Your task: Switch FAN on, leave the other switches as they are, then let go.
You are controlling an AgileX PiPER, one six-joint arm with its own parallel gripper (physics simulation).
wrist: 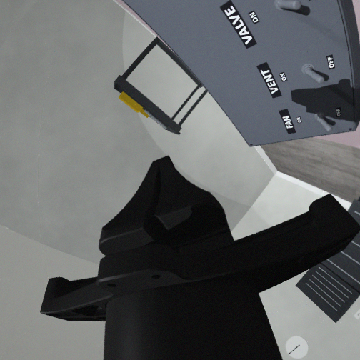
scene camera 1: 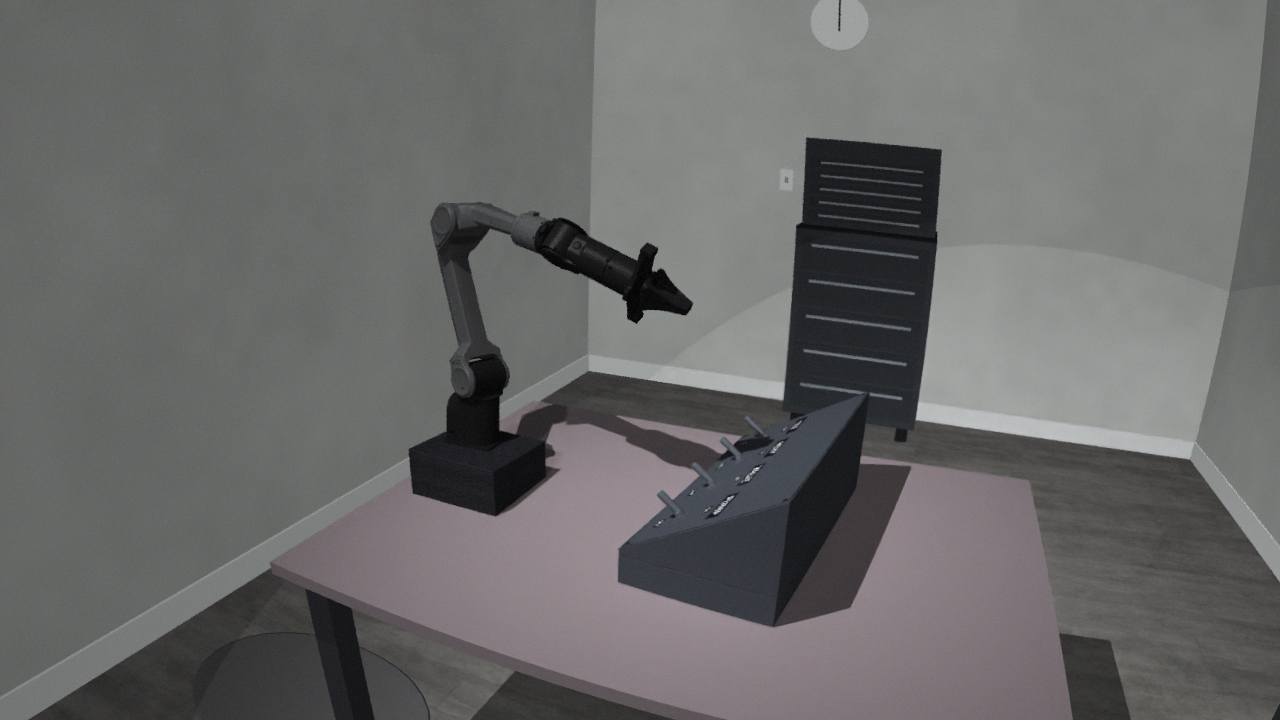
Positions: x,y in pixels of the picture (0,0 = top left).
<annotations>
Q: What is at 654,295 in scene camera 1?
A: The gripper.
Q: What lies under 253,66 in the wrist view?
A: A sloped switch panel.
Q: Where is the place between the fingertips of the gripper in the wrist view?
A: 164,168
</annotations>
